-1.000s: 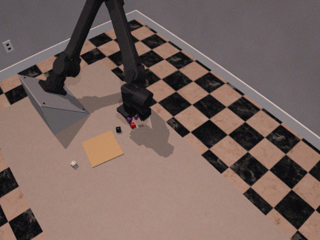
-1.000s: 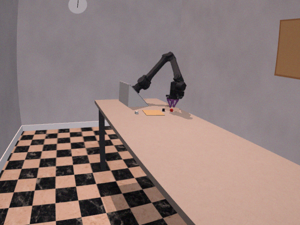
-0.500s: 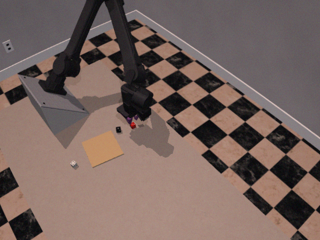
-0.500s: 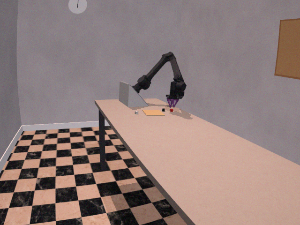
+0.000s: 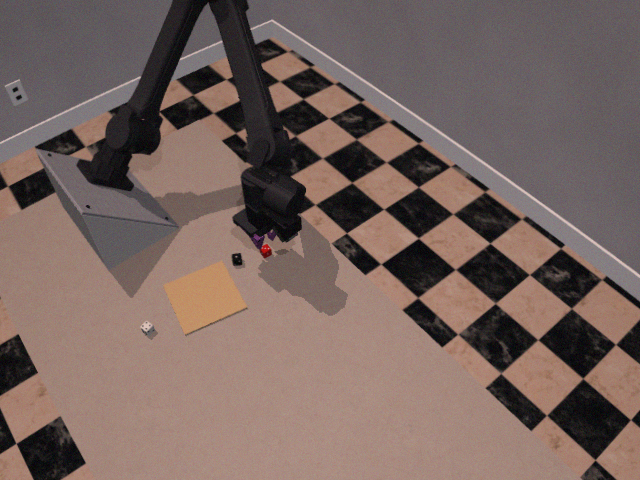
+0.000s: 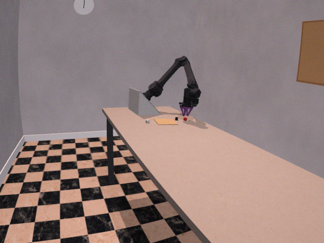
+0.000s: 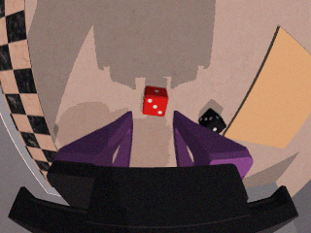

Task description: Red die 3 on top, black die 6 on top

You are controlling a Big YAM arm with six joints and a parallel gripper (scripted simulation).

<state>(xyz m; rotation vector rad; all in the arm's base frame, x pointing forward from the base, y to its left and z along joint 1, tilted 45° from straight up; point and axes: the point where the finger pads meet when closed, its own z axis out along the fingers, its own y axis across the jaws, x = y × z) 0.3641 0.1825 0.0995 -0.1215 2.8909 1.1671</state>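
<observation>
Right now my hand is 3 cm above the red die. Also, from my hand: orange mat: 1 cm ahead, 17 cm to the right, 4 cm below; white die: 1 cm ahead, 31 cm to the right, 3 cm below; black die: 2 cm behind, 6 cm to the right, 3 cm below.
</observation>
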